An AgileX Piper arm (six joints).
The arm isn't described. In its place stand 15 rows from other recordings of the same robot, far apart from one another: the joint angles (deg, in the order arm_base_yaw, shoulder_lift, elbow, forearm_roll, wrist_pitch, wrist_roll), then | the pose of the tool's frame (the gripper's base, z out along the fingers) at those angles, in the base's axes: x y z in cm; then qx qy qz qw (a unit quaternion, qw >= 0).
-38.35 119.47 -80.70 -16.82 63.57 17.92 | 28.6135 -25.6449 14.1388 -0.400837 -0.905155 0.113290 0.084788
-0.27 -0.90 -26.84 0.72 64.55 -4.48 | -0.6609 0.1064 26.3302 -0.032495 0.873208 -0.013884 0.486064
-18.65 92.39 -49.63 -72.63 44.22 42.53 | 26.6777 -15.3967 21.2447 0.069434 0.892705 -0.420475 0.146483
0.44 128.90 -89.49 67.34 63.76 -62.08 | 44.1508 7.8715 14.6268 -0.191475 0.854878 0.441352 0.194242
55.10 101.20 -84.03 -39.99 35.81 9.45 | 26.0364 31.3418 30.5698 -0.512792 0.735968 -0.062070 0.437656
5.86 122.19 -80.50 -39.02 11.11 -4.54 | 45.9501 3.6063 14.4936 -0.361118 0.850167 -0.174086 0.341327
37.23 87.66 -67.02 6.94 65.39 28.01 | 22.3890 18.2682 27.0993 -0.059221 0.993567 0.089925 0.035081
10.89 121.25 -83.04 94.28 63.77 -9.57 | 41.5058 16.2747 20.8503 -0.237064 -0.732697 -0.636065 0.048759
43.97 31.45 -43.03 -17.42 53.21 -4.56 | 7.6581 4.3562 34.4800 -0.387184 0.794251 0.009312 0.468153
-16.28 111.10 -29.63 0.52 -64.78 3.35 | 29.4310 -8.6729 11.5469 0.136221 0.763405 -0.073042 0.627154
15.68 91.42 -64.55 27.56 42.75 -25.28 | 30.8168 11.6191 25.5625 -0.204926 0.934891 0.177618 0.228989
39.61 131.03 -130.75 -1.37 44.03 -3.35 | 41.1598 33.8662 29.5575 -0.334831 0.839388 0.122552 0.410241
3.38 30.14 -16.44 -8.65 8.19 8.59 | 11.3370 0.4743 25.5682 -0.017102 0.802623 0.009125 0.596171
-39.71 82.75 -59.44 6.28 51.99 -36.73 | 21.9205 -17.1857 26.4831 0.051424 0.982780 -0.067720 0.164050
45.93 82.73 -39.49 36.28 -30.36 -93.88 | 22.6639 19.4989 25.0584 -0.567834 0.533501 -0.200819 0.593812
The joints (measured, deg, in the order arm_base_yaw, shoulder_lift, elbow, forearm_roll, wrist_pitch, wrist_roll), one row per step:
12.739 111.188 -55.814 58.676 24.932 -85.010
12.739 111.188 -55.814 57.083 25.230 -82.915
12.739 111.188 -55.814 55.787 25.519 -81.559
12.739 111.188 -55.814 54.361 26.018 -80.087
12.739 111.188 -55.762 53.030 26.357 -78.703
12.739 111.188 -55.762 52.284 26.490 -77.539
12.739 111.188 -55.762 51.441 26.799 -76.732
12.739 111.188 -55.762 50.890 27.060 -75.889
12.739 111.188 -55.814 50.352 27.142 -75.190
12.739 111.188 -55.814 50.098 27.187 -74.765
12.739 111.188 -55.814 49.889 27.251 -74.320
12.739 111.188 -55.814 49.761 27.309 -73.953
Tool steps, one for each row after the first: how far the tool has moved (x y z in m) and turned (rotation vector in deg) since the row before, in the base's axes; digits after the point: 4 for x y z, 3 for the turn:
-0.0009 -0.0004 -0.0006 -0.177 0.894 -0.375
-0.0008 -0.0003 -0.0005 -0.247 0.604 0.003
-0.0011 -0.0002 -0.0005 -0.209 0.784 0.105
-0.0011 -0.0004 -0.0007 -0.286 0.699 0.012
-0.0004 -0.0003 -0.0003 -0.081 0.487 -0.361
-0.0007 -0.0002 -0.0003 -0.166 0.450 0.106
-0.0005 -0.0001 -0.0002 -0.004 0.472 -0.178
-0.0001 -0.0002 0.0000 -0.106 0.228 -0.153
-0.0001 -0.0001 -0.0001 -0.029 0.176 -0.153
-0.0002 -0.0001 -0.0001 0.011 0.205 -0.196
-0.0001 0.0000 0.0000 0.038 0.179 -0.194

